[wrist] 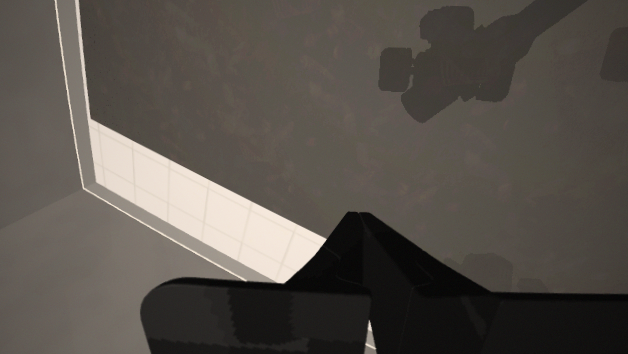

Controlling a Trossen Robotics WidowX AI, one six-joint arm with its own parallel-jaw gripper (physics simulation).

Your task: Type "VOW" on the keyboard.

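Places are measured from the arm's base along level axes (x right, y up, z back), in centimetres.
Where they show: gripper, between the fingertips: (356, 223).
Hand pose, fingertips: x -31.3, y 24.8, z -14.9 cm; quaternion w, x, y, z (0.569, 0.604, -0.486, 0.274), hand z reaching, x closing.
Note:
After its pixels a point has its place.
My gripper (356, 223) @(x -31.3, y 24.8, z -14.9 cm) is shut in the lower middle of the wrist view, with its black fingertips touching and nothing between them. The keyboard does not show in this view, so I cannot tell how the gripper stands relative to it. No letter keys or typed text show either.
A broad dark mottled surface (240, 90) @(x -46.0, y -12.5, z -39.9 cm) fills much of the view, with a dark arm-like shadow (465, 65) @(x -25.4, y -12.5, z -8.6 cm) at the upper right. A bright strip with grid lines (190, 200) runs along its lower left edge. Plain grey surfaces (60, 280) lie beyond a pale border (77, 110).

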